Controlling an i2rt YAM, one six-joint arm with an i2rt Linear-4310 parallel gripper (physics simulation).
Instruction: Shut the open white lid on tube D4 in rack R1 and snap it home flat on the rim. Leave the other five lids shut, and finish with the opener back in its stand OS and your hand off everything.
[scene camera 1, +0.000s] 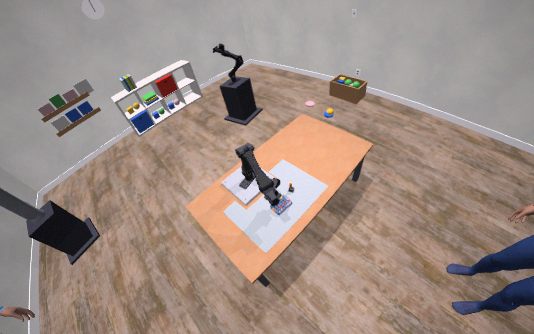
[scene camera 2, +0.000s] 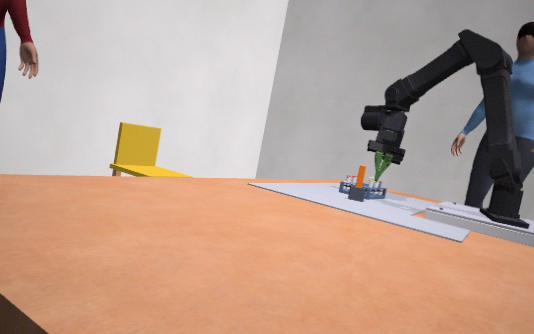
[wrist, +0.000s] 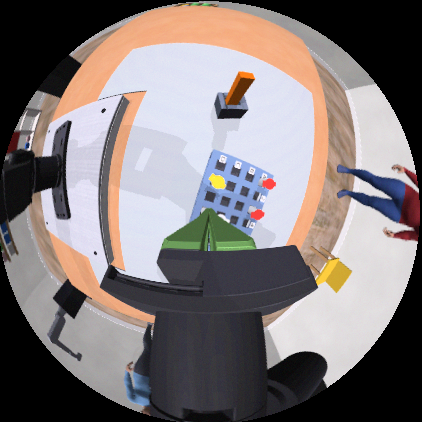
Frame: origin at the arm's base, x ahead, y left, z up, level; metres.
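Seen in the pictures: gripper, between the fingertips: (scene camera 2: 375, 181) (wrist: 208, 212); arm's base, origin of its link: (scene camera 1: 249, 178) (scene camera 2: 501, 219) (wrist: 58, 170).
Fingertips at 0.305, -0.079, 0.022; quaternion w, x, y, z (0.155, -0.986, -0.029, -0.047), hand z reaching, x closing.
Observation:
Offsets run from my fingertips to a thing's top centre, as dx, dy, dz. Level surfaces: height alone.
The blue rack R1 @(+0.027, -0.007, +0.009) (scene camera 1: 285, 207) (scene camera 2: 376, 195) (wrist: 204, 189) holds several tubes, with a yellow lid @(+0.008, +0.033, +0.001) (wrist: 217, 181) and two red lids (wrist: 270, 184) (wrist: 257, 214) showing. A white lid @(+0.012, -0.007, +0.007) (wrist: 223, 216) shows partly beside the fingertips; the fingers hide that part of the rack, and I cannot tell how the lid on D4 stands. My gripper (scene camera 2: 377, 179) (wrist: 208, 212) is shut and empty, its green fingertips pointing down close over the tube tops; touch cannot be told. The orange opener @(+0.026, +0.142, +0.038) (scene camera 1: 290, 185) (scene camera 2: 361, 176) (wrist: 241, 86) stands in its dark stand OS @(+0.026, +0.142, -0.015) (scene camera 1: 291, 190) (scene camera 2: 356, 194) (wrist: 231, 113).
The rack and stand are on a light grey mat @(dz -0.047) (scene camera 1: 305, 182) (scene camera 2: 300, 192) (wrist: 170, 75) on the orange table @(dz -0.050) (scene camera 1: 300, 135) (scene camera 2: 175, 240). The arm's base is on a pale plate (scene camera 1: 232, 189) (wrist: 85, 150) beside the mat. The opener rises above the rack's height.

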